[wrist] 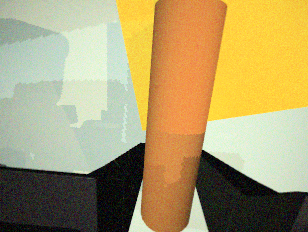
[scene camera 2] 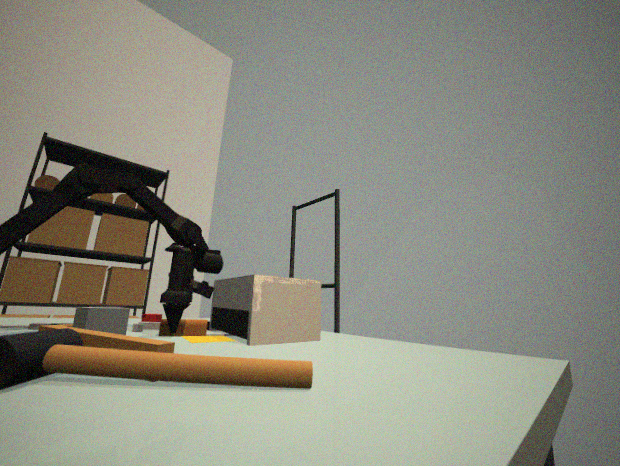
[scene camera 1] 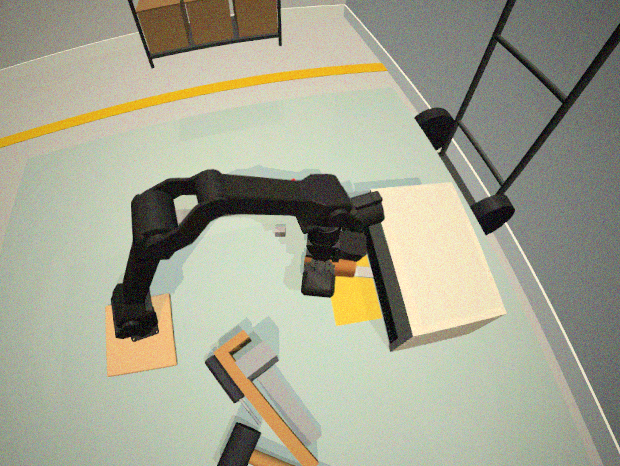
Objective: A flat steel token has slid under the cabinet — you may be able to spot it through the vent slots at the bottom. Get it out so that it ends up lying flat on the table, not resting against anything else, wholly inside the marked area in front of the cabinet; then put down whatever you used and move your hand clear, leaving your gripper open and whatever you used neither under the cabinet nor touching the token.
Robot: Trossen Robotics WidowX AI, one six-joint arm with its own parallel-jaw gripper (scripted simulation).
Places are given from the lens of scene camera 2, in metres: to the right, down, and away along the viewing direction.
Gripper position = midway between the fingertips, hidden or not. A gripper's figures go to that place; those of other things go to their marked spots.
gripper (scene camera 2: 173,332): -0.34, 0.25, 0.66
orange L-shaped piece (scene camera 2: 97,339): -0.28, 0.14, 0.34
grey block (scene camera 2: 104,319): -0.34, 0.14, 0.42
cream cabinet (scene camera 2: 264,310): -0.10, 0.17, 0.59
The marked spots on the cream cabinet and the grey block are 0.29 m apart.
